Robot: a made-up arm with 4 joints. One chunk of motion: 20 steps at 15 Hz.
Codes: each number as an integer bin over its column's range. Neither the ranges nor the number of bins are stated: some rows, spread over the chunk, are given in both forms.
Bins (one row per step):
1: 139 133 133 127
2: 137 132 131 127
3: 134 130 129 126
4: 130 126 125 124
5: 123 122 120 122
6: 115 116 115 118
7: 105 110 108 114
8: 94 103 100 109
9: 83 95 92 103
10: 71 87 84 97
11: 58 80 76 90
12: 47 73 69 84
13: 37 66 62 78
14: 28 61 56 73
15: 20 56 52 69
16: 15 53 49 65
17: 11 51 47 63
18: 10 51 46 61
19: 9 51 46 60
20: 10 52 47 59
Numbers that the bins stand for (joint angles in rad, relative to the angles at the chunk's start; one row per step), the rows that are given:
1: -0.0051 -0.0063 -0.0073 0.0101
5: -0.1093 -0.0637 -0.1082 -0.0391
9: -0.3697 -0.2045 -0.3256 -0.2262
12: -0.6040 -0.3193 -0.5042 -0.4132
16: -0.8124 -0.4236 -0.6595 -0.6002
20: -0.8449 -0.4288 -0.6751 -0.6593
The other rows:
2: -0.0182 -0.0115 -0.0228 0.0101
3: -0.0377 -0.0220 -0.0384 0.0002
4: -0.0637 -0.0428 -0.0694 -0.0195
6: -0.1614 -0.0950 -0.1471 -0.0785
7: -0.2265 -0.1263 -0.2014 -0.1179
8: -0.2981 -0.1628 -0.2635 -0.1671
10: -0.4478 -0.2462 -0.3878 -0.2852
11: -0.5324 -0.2827 -0.4499 -0.3541
13: -0.6691 -0.3558 -0.5586 -0.4722
14: -0.7277 -0.3818 -0.6052 -0.5215
15: -0.7798 -0.4079 -0.6362 -0.5608
17: -0.8384 -0.4340 -0.6751 -0.6199
18: -0.8449 -0.4340 -0.6828 -0.6396
19: -0.8514 -0.4340 -0.6828 -0.6494

